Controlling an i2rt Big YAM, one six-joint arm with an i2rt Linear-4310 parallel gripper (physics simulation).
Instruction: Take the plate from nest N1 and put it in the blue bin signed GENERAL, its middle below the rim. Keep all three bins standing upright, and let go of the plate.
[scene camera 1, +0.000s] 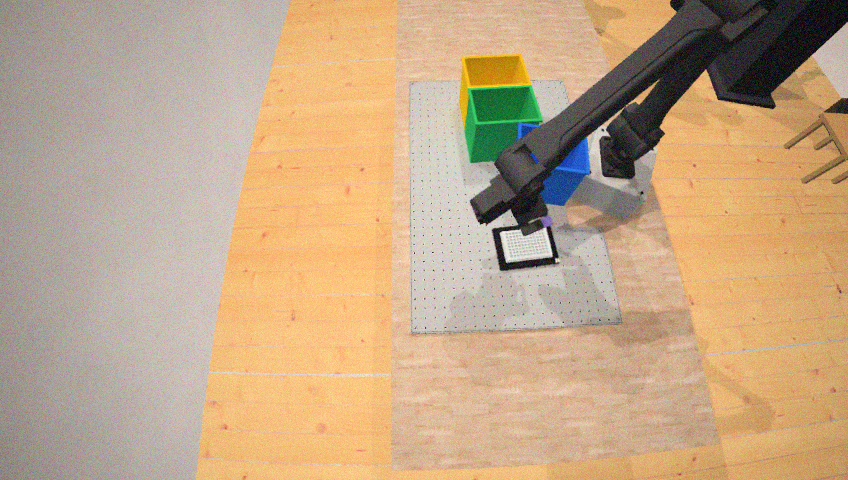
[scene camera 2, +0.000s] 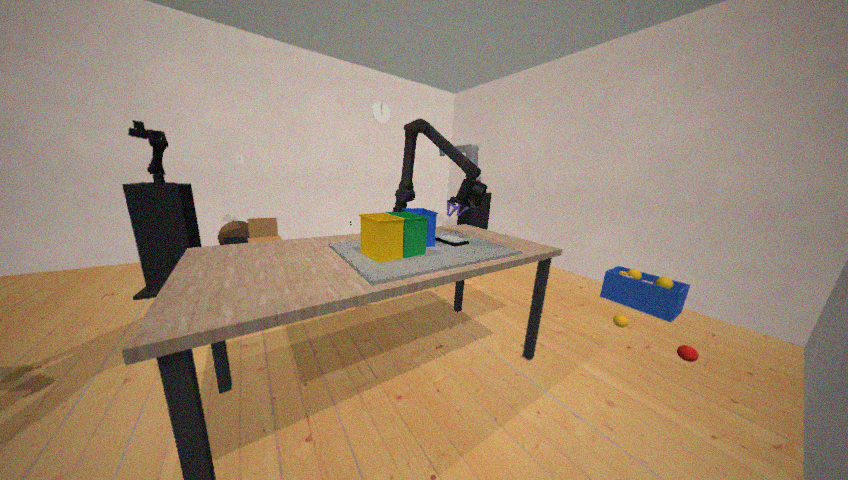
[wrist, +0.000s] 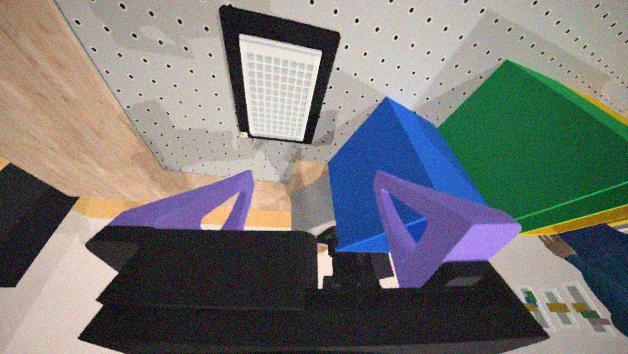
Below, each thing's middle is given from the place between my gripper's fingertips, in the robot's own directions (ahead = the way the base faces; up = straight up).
I see my gripper 140 mm above the white gridded plate (scene camera 1: 517, 247), 30 mm to the right of it and 30 mm past it. Also, from my hand: green bin (scene camera 1: 493, 114) (310 mm to the right, 70 mm below, 60 mm ahead); yellow bin (scene camera 1: 490, 70) (430 mm to the right, 80 mm ahead, 70 mm below); blue bin (scene camera 1: 565, 178) (170 mm to the right, 70 mm below, 70 mm behind).
